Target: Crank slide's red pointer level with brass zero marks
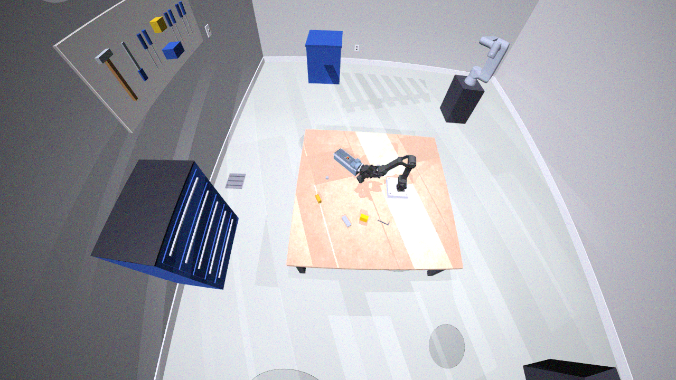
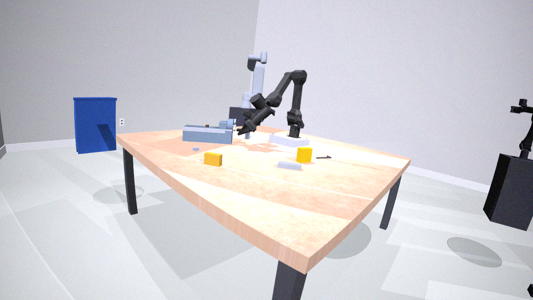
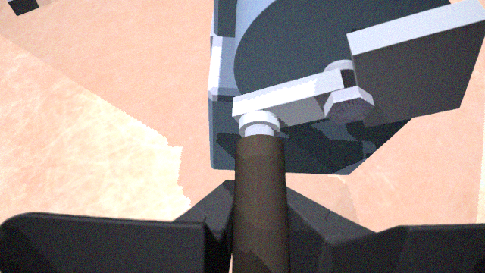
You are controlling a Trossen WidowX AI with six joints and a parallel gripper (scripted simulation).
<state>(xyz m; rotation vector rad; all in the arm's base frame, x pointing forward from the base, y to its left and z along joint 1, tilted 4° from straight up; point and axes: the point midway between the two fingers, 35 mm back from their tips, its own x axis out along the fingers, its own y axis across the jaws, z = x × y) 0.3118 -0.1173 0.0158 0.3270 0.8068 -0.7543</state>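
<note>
Right now my gripper tip is 10 mm past the crank, 10 mm to the left of it and 30 mm below it. From my gripper tip the other things lie so: red pointer (100 mm ahead, 140 mm to the right, 30 mm above); grey cube (270 mm ahead, 10 mm to the left, 40 mm below); dark brown handle (10 mm behind, 10 mm to the left, 20 mm above).
</note>
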